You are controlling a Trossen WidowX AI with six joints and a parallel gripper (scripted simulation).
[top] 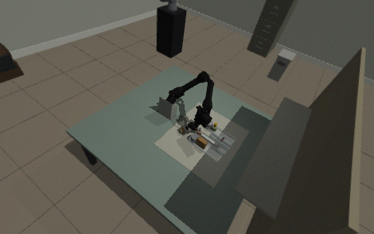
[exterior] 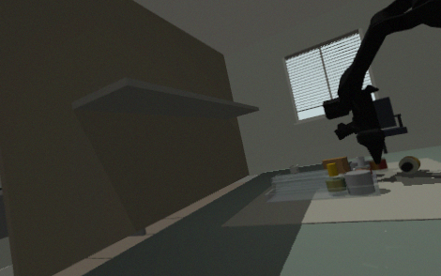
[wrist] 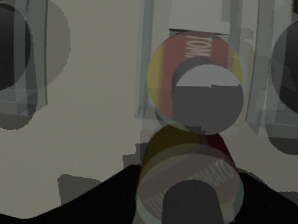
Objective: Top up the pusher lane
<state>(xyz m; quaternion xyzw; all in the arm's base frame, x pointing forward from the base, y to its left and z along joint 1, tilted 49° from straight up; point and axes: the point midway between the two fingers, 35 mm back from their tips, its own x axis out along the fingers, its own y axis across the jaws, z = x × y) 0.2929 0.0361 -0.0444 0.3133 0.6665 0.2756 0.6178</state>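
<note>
My gripper tip is now 100 mm short of the cream mat, 50 mm above it and 10 mm to the right of it. From my gripper tip the other things lie so: brown box 110 mm ahead, 90 mm to the right, 10 mm below; then grey lane rack 190 mm ahead, 30 mm below, 10 mm to the left.
</note>
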